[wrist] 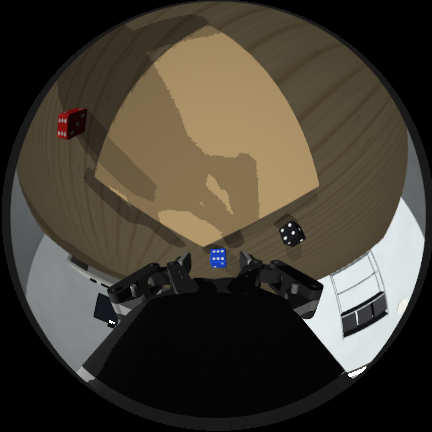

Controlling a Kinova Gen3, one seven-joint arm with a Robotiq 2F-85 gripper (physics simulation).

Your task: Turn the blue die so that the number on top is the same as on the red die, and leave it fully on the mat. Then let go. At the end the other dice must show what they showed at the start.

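Places are measured from the arm's base along level axes (x back, y right, z up), in metres.
Pixels of known places: gripper, fingertip midpoint: [214,258].
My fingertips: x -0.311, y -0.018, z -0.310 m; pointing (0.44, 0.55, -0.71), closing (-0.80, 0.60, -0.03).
Ahead of a thing's pixels: the offset from my fingertips to its middle. Level surfaces: height alone.
The blue die {dy +0.007, dx +0.000, dz -0.004 m} [218,257] lies on the table just outside the mat's near corner. The face turned to the camera, which looks like its top, shows six; a narrow side face shows below it. The mat {dy -0.095, dx -0.063, dz -0.012 m} [280,150] is a plain tan square. The red die {dy -0.202, dx -0.024, dz -0.004 m} [72,123] stands on the table left of the mat. Its side faces show six and three; its top is a thin sliver too slanted to read. My gripper [214,258] is open and empty, with the blue die seen between its fingertips but farther down.
The black die {dy +0.016, dx -0.096, dz -0.004 m} [292,233] lies on the table to the right of the blue die, off the mat's right corner, with five towards the camera. The wooden table {dz -0.014 m} [350,125] curves away to its edge in this wide view. A shelf rack stands beyond the edge at lower right.
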